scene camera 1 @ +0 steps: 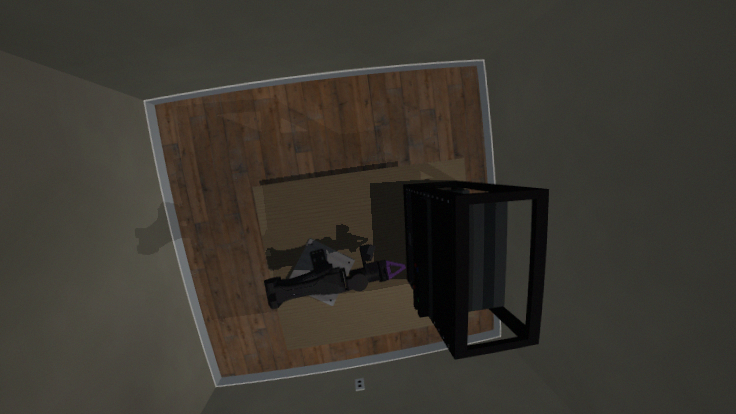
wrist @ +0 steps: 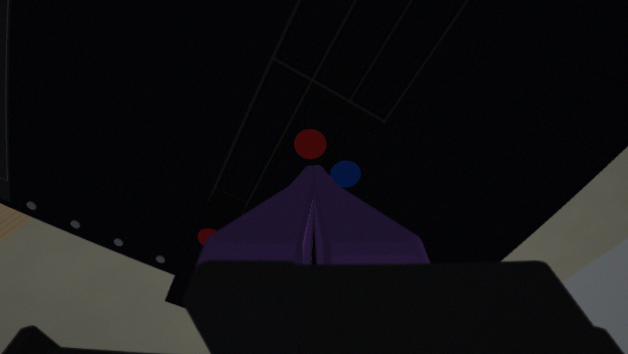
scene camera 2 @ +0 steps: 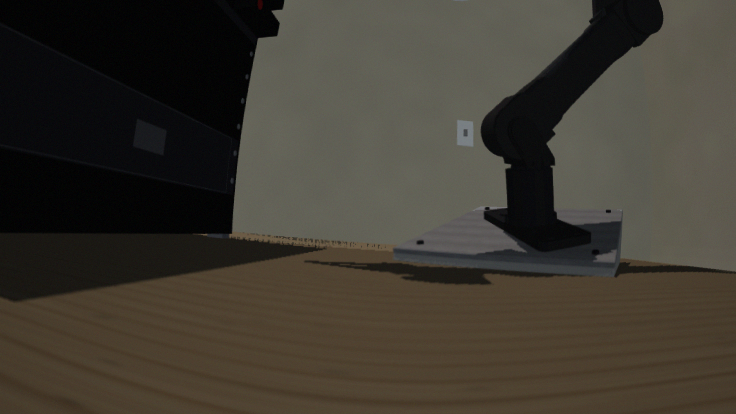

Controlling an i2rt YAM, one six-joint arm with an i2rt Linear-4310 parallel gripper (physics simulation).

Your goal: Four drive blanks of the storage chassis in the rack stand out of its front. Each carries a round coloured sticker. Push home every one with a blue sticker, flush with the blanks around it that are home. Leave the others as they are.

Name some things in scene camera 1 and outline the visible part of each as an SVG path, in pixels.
A black rack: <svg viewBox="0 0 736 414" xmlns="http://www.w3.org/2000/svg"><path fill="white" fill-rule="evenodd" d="M403 184L407 281L413 289L414 308L418 310L420 318L429 317L453 358L456 360L539 344L546 265L549 189L466 181ZM468 312L489 309L518 337L467 346ZM532 200L526 323L524 324L503 307L506 281L508 201ZM465 189L472 189L472 190L479 190L479 191L486 191L486 192L484 192L484 193L470 193L470 190L465 190Z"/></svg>
